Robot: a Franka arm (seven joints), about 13 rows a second.
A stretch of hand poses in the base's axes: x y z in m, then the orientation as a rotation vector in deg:
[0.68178, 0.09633, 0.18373, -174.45, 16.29, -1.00]
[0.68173, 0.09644, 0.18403, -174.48, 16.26, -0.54]
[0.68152, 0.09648, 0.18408, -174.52, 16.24, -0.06]
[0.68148, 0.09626, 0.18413, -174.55, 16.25, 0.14]
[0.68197, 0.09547, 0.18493, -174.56, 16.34, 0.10]
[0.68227, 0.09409, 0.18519, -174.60, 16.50, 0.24]
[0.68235, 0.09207, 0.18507, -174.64, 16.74, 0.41]
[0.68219, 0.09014, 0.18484, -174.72, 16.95, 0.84]
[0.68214, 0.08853, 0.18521, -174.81, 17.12, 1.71]
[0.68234, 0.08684, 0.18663, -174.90, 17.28, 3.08]
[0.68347, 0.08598, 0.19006, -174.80, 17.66, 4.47]
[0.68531, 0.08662, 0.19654, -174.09, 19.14, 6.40]
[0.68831, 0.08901, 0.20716, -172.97, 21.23, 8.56]
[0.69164, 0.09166, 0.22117, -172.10, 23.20, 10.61]
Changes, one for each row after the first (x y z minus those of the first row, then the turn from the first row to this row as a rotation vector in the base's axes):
[-0.00005, 0.00011, 0.00030, 0.00, 0.30, 0.03]
[-0.00026, 0.00015, 0.00035, -0.01, 0.62, 0.06]
[-0.00030, -0.00007, 0.00040, -0.02, 0.75, 0.06]
[0.00019, -0.00086, 0.00120, -0.04, 0.73, 0.00]
[0.00049, -0.00224, 0.00146, -0.09, 0.83, -0.09]
[0.00057, -0.00426, 0.00134, -0.14, 0.95, -0.24]
[0.00041, -0.00619, 0.00111, -0.21, 1.24, -0.36]
[0.00036, -0.00780, 0.00148, -0.27, 1.82, -0.45]
[0.00056, -0.00949, 0.00290, -0.31, 2.72, -0.51]
[0.00169, -0.01035, 0.00633, -0.19, 3.63, -0.72]
[0.00353, -0.00971, 0.01281, 0.43, 4.89, -1.67]
[0.00653, -0.00732, 0.02343, 1.35, 6.31, -3.05]
[0.00986, -0.00467, 0.03744, 1.99, 7.67, -4.34]

